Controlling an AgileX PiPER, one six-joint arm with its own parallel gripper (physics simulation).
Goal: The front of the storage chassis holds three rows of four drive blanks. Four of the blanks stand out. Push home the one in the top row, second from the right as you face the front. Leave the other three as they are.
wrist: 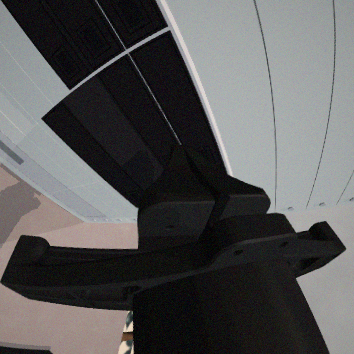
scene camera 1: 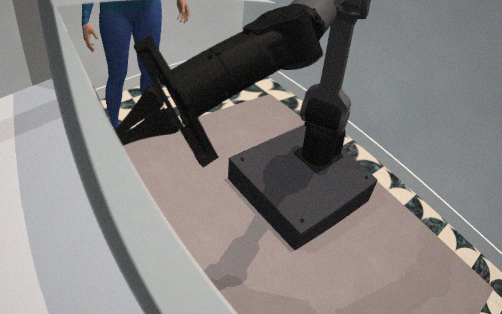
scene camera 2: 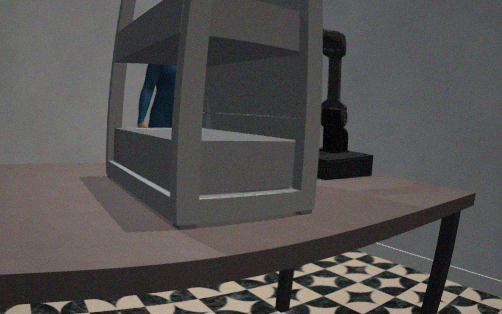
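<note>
In the wrist view the pale chassis point(wrist: 300, 100) fills the upper part, with its front seen at a steep slant. Dark drive blanks point(wrist: 135, 100) lie in long rows, crossed by a pale strip point(wrist: 100, 71). A lighter grey face point(wrist: 102, 117) shows among the dark ones; which blanks stand out is hard to tell. My gripper point(scene camera 1: 119, 131) point(wrist: 178, 155) is shut and empty. Its tips overlap the upper rows near a thin pale line and hide what lies behind them; contact cannot be told. The blanks do not show in either scene view.
A pale curved beam point(scene camera 1: 102, 165) stands close beside the fingertips. A grey open frame point(scene camera 2: 190, 130) with a block point(scene camera 2: 245, 165) in its base stands on the table point(scene camera 2: 350, 200). The arm's dark base point(scene camera 1: 300, 185) point(scene camera 2: 345, 165) sits on the table. A person point(scene camera 1: 130, 40) stands behind.
</note>
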